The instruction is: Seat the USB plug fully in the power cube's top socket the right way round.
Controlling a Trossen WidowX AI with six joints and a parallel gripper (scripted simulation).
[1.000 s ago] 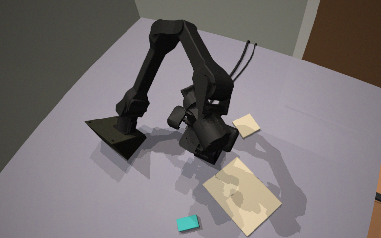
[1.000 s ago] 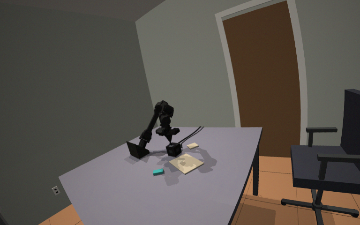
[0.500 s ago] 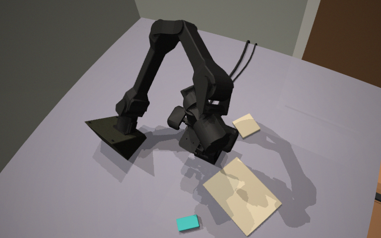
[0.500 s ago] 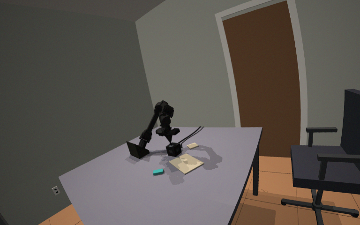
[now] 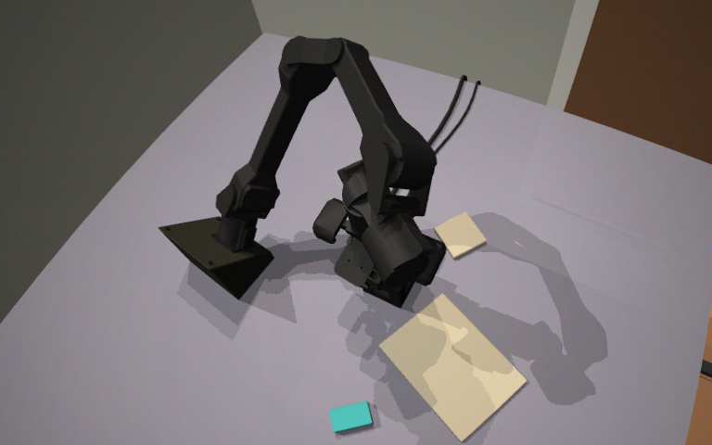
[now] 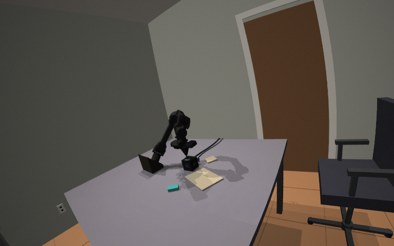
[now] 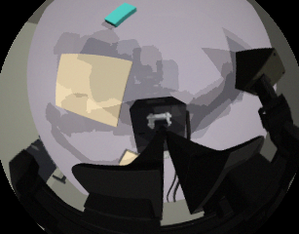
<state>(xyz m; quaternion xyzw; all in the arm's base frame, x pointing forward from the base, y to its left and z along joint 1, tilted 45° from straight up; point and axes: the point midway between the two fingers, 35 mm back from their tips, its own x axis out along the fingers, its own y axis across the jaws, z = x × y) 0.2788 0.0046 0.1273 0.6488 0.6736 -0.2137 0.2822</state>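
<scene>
My gripper tip is now 20 mm above the USB plug. Also, from my gripper tip: small cream pad 160 mm to the left, 100 mm below, 60 mm ahead; then USB socket 40 mm below; then large cream sheet 170 mm ahead, 100 mm below, 60 mm to the right.
</scene>
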